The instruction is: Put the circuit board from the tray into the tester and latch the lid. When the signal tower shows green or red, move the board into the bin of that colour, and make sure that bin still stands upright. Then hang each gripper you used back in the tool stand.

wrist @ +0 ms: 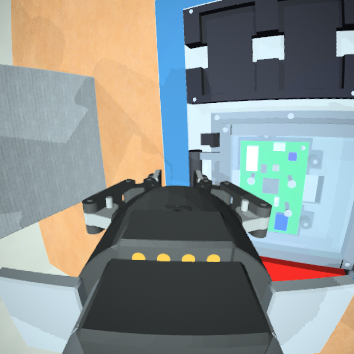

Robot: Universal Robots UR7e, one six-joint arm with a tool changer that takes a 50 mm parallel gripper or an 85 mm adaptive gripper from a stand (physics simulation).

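Places are measured from the arm's base along level axes (x ahead, y left, z up), in millimetres.
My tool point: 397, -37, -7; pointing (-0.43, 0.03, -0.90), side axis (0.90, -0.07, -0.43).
Observation:
Ahead of a thing's pixels: the offset from my tool point to its top centre, as dx, dy, dz. "spot": to the spot under its first point. Level surfaces: height alone.
The green circuit board {spot: +20, +0, -184} (271, 187) lies in the tester {spot: -94, +73, -275} (197, 117), at the right of the wrist view. It shows through what looks like a clear lid {+39, -10, -183} (330, 225) lying down over it. A small dark block {-48, +47, -176} (210, 139) and a dark upright part {spot: -62, +24, -181} (195, 160) are at the tester's left edge; whether the lid is latched I cannot tell. My gripper (178, 177) is open and empty, with its fingertips just left of the lid over the blue strip. A red surface {spot: +74, -168, -276} (295, 269) shows below the tester, partly hidden by the gripper; I cannot tell what it belongs to. The signal tower does not show.
A black recessed panel {spot: -40, +161, -263} (229, 50) with white openings is at the top right, above the board. A blue base strip (173, 100) runs along the tester's left side. A large grey metal block (47, 145) stands at the left over the wood-coloured table {dz -281} (127, 35).

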